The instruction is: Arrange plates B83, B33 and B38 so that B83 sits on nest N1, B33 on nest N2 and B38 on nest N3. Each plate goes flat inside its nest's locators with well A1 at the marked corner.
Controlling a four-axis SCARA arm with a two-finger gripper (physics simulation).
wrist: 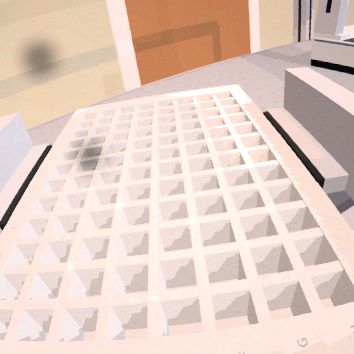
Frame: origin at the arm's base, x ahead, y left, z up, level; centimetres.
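Seen in the pictures: gripper, fingertip midpoint: (151,111).
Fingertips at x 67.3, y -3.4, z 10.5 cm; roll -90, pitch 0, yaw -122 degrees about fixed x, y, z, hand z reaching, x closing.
A point is followed by its place in that frame.
A pale well plate (156,298) {y 0.3, x 61.3, z 9.9 cm} with square wells fills most of the wrist view. My gripper (151,111) {y -3.4, x 67.3, z 10.5 cm} is shut on it, with one black-padded finger along its left edge and the other along its right edge. The letter G shows on the near rim at the bottom right, and part of another letter shows at the right border. The plate's number cannot be read, so I cannot tell whether it is B83, B33 or B38. No nest or marked corner can be made out in this view.
A grey surface (200,78) {y -27.2, x 94.5, z 1.3 cm} with small holes lies beyond the plate. A white and grey fixture (332,54) {y -45.0, x 80.9, z 3.8 cm} with a black strip stands at the top right. An orange door panel (187,37) and a beige wall (60,65) are in the background.
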